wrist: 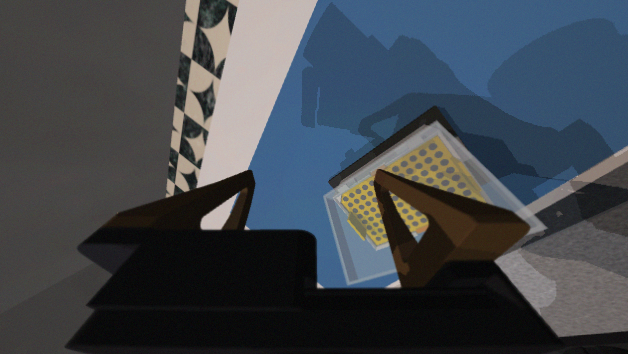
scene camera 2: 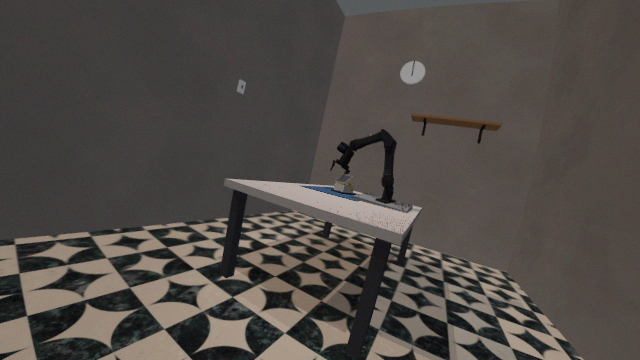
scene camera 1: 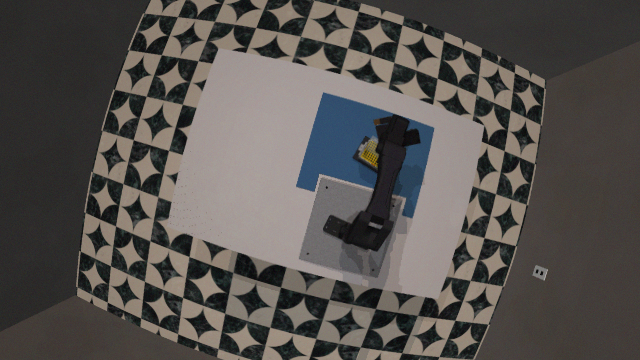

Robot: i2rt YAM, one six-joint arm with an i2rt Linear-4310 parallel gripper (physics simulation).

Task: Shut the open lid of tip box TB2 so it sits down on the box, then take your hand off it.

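Places are measured from the arm's base along level axes (x right, y ahead, z up), in centimetres.
Pixels of known places: gripper, fingertip midpoint: [wrist: 314, 176] [scene camera 2: 335, 174] [scene camera 1: 385, 132]; arm's base, origin of the base link: [wrist: 595, 352] [scene camera 2: 385, 201].
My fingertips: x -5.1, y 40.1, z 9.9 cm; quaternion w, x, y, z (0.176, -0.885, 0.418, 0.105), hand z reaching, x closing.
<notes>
Ahead of a thing's pixels: the offset from my fingertips to its top centre. "spot": to the spot under its first point. Level surfaces: height alone.
The tip box [scene camera 1: 370, 154] [scene camera 2: 343, 188] [wrist: 361, 204], with a yellow rack of tip holes, sits in a dark holder {spot: dx +3.7, dy -3.6, dz -11.0 cm} [wrist: 382, 147] on the blue mat. No TB2 label is legible. Its clear lid {spot: dx +4.5, dy -6.2, dz -1.3 cm} [scene camera 2: 345, 178] [wrist: 369, 266] is tilted partway over the box, raised on one side. My gripper [scene camera 2: 339, 170] [wrist: 314, 176] is open with nothing between its fingers. One finger is just above the lid, in front of it in the wrist view; whether they touch is unclear. The other finger hangs beyond the box. In scene camera 1 the arm hides part of the box and lid.
The blue mat {dz -11.8 cm} [scene camera 1: 325, 135] [wrist: 450, 15] lies on the white table {dz -12.1 cm} [scene camera 1: 240, 150] [scene camera 2: 295, 199]. The grey base plate [scene camera 1: 325, 210] carries the arm and lies close to the box. The table edge shows at the left in the wrist view.
</notes>
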